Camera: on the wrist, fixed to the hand. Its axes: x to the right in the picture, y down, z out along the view.
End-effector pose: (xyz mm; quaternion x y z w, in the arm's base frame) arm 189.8 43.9 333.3 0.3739 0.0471 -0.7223 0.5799
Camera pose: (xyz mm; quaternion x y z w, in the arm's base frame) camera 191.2 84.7 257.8 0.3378 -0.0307 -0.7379 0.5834
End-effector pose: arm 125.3 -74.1 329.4 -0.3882 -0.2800 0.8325 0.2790
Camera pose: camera 188.8 -19.9 309.7 -0.3186 -0.2635 0.8748 0.2524
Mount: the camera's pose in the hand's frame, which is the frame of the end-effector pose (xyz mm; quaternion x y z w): 12.1 -39.5 -75.2 0.0347 -0.0772 0.0209 0.9962
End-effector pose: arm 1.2 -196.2 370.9 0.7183 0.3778 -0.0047 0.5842
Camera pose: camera -44.5 -125.1 356.3 0.7434 0.3161 -0.0610 0.5863
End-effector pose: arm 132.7 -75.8 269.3 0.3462 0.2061 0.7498 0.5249
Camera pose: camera 100.3 -46.1 195.6 0.4253 0.1836 0.7240 0.5111
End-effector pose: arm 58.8 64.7 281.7 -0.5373 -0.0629 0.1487 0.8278
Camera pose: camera 97.2 -11.9 285.7 -0.4964 -0.1102 0.2091 0.8353
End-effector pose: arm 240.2 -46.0 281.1 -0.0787 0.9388 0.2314 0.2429
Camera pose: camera 208.4 -116.8 317.8 -0.0325 0.9261 0.2091 0.3123
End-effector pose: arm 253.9 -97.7 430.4 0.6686 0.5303 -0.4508 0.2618
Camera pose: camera 241.4 -17.8 459.1 0.6514 0.4785 -0.5136 0.2880
